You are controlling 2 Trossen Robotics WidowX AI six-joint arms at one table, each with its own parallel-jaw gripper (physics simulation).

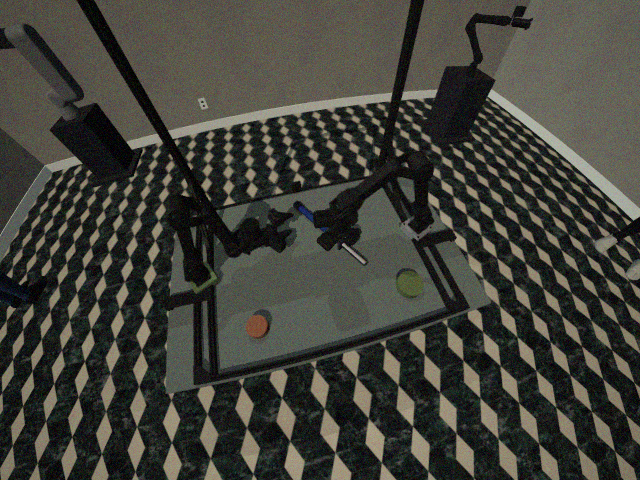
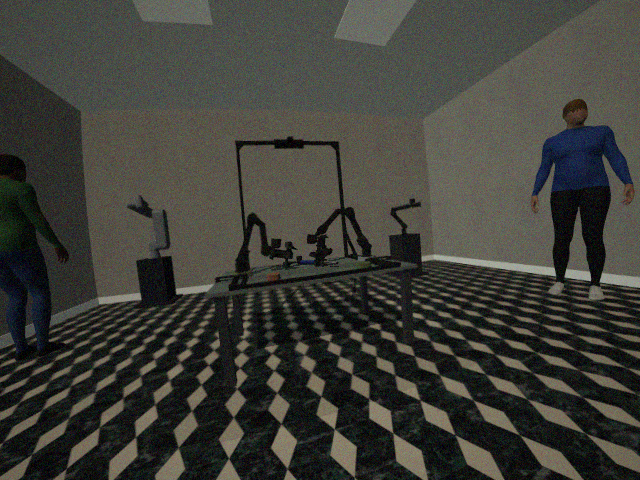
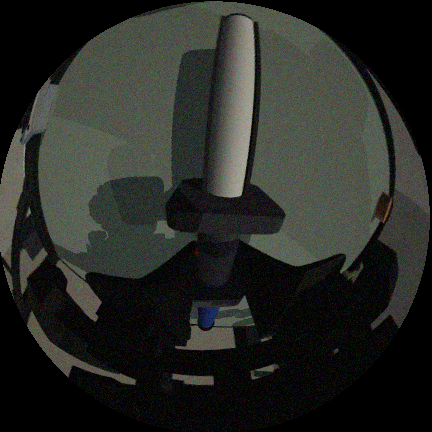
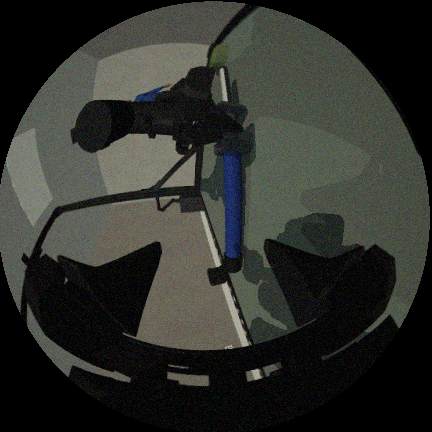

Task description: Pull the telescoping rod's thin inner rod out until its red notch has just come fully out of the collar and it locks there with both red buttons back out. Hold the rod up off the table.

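The telescoping rod lies low along the table, with a blue tube, a dark collar and a white tube. The blue tube ends in a black cap. My left gripper is shut on the collar between its two wider flanges. A speck of one red button shows beside a finger; the other is hidden. No red notch shows. My right gripper is open and empty, off the rod's blue end.
An orange disc lies near the table's front left. A green disc lies at the right, past the white end. Dark rails edge the table, and tall posts rise behind it.
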